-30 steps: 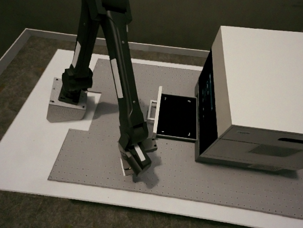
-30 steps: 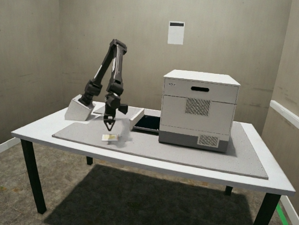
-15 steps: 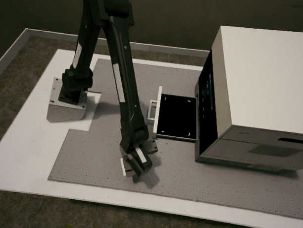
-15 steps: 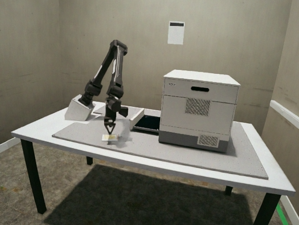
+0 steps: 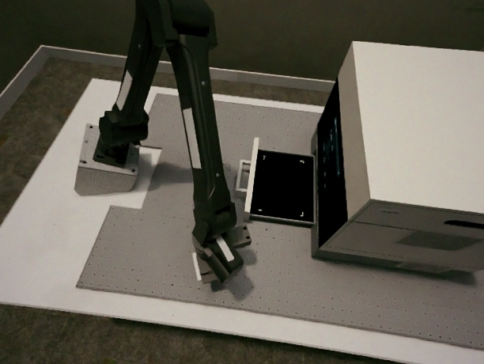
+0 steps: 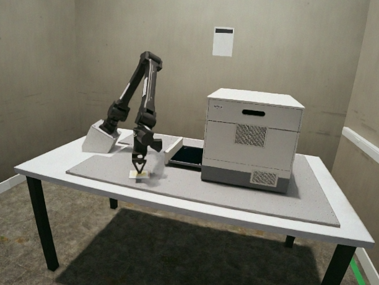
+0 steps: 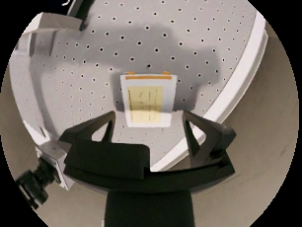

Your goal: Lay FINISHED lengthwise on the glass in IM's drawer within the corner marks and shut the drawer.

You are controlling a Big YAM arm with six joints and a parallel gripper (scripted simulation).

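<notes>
The cassette is 1 cm ahead of my hand and 4 cm below it. Also, from my hand: drawer 24 cm ahead, 25 cm to the left.
</notes>
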